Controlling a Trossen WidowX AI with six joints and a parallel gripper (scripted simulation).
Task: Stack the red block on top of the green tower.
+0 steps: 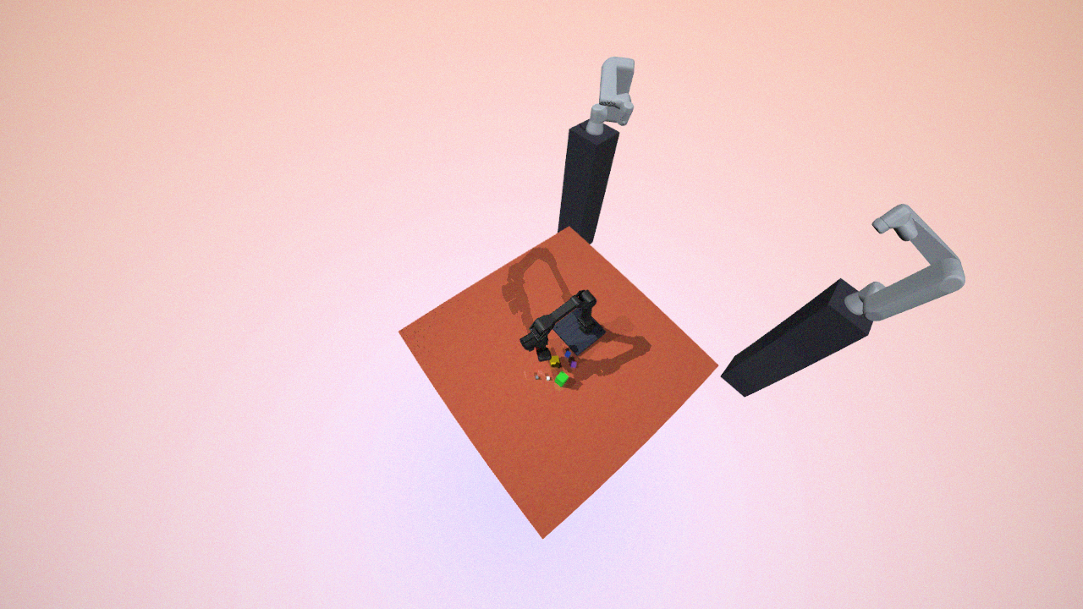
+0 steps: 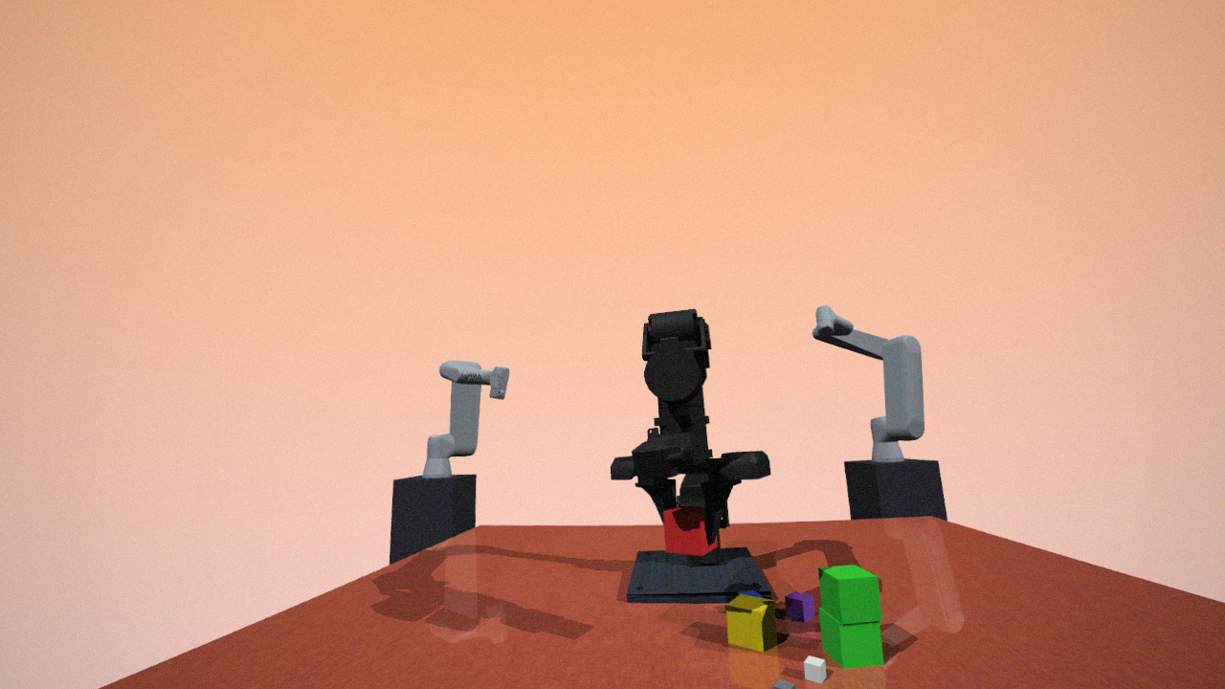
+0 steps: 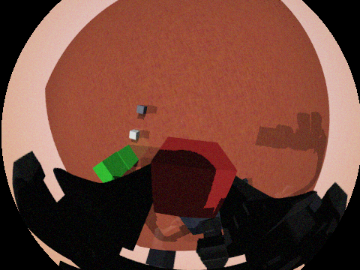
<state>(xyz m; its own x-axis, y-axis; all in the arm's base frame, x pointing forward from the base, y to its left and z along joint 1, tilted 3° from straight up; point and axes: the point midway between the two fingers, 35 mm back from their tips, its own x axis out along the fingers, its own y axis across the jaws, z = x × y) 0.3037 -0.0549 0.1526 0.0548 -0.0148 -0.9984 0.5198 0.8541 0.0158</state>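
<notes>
The yellow block lies 10 cm below my gripper tip, 7 cm to the left of it and 4 cm behind it. The rest, counted from my gripper tip: purple block: 15 cm to the left, 11 cm below, 10 cm behind; blue block: 12 cm behind, 11 cm below, 9 cm to the left; red block: 1 cm above.
</notes>
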